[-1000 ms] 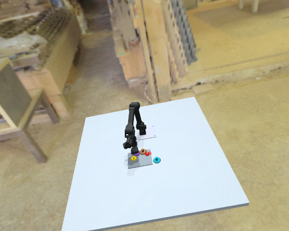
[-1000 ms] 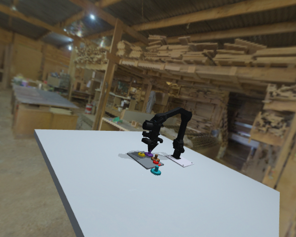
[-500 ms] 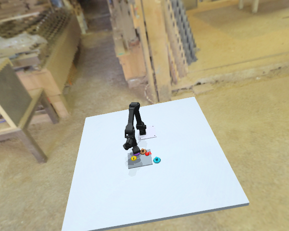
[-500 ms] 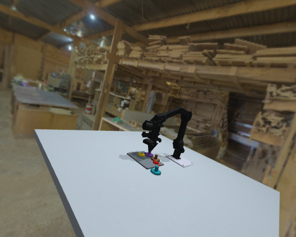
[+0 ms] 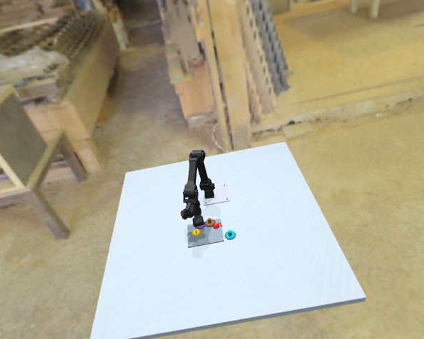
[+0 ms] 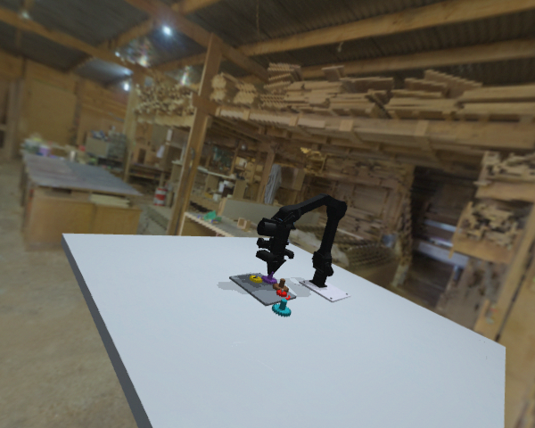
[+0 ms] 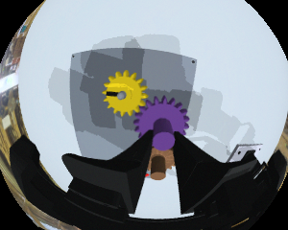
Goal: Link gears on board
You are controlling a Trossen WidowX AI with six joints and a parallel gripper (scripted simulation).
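The purple gear lies 10 mm below my gripper tip. Also, from my gripper tip: yellow gear: 50 mm ahead, 30 mm to the right, 30 mm below; then brown gear: 10 mm behind, 60 mm to the left, 20 mm below; then red gear: 20 mm ahead, 100 mm to the left, 30 mm below.
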